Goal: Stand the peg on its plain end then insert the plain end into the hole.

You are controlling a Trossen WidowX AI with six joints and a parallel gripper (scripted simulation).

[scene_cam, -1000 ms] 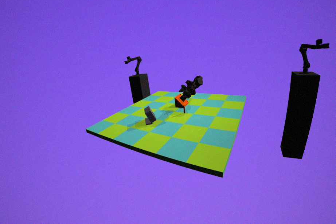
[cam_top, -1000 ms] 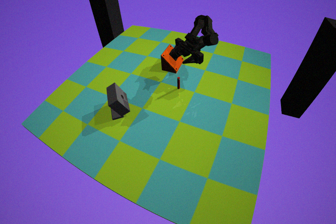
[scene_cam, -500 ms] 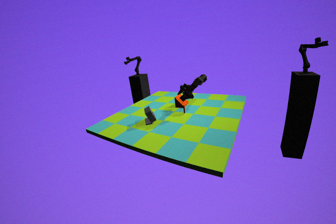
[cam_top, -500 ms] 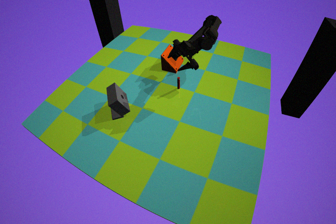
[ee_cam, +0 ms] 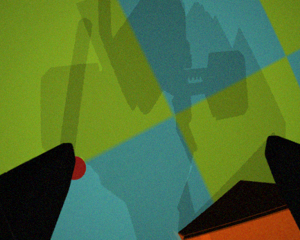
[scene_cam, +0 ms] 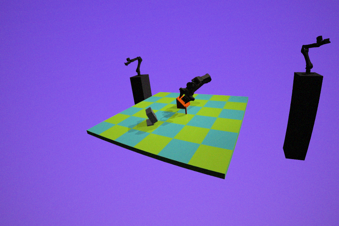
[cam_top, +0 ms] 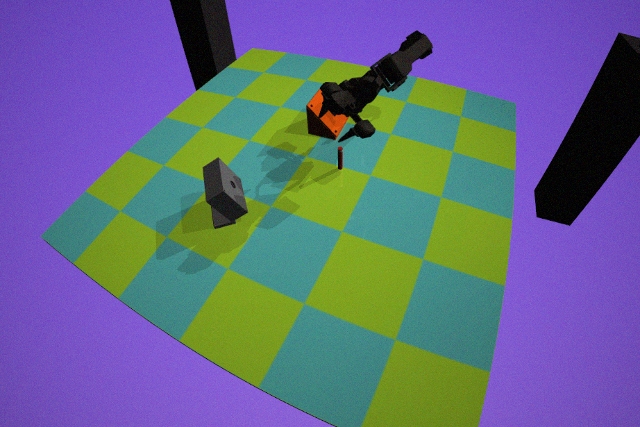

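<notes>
Right now the peg is 1 cm ahead of my gripper tip, 4 cm to the left of it and 7 cm below it. Round my gripper tip: grey foot: 27 cm ahead, 23 cm to the right, 13 cm below; then grey sloped panel: 25 cm ahead, 21 cm to the right, 6 cm below.
</notes>
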